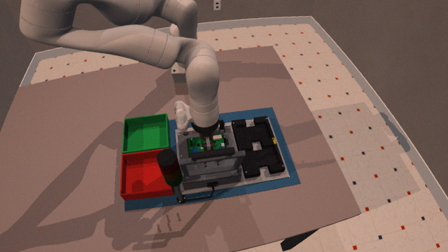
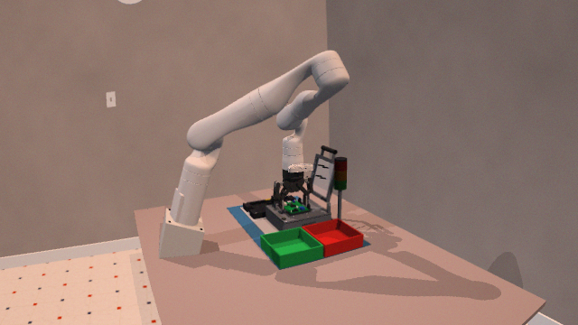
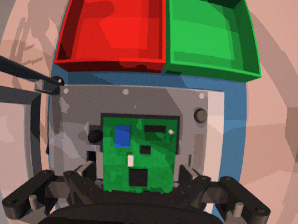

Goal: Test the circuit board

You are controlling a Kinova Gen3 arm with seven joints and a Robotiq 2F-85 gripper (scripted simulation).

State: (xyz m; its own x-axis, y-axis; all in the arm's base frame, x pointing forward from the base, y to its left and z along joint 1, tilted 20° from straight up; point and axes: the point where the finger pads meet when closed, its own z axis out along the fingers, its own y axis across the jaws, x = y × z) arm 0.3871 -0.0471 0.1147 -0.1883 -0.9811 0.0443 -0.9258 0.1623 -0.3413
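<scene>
Right now my hand is right at the green circuit board. Round my hand: green bin 140 mm behind, 170 mm to the right, 60 mm below; red bin 200 mm to the right, 60 mm below; tester lid 120 mm ahead, 20 mm to the right, 110 mm above.
</scene>
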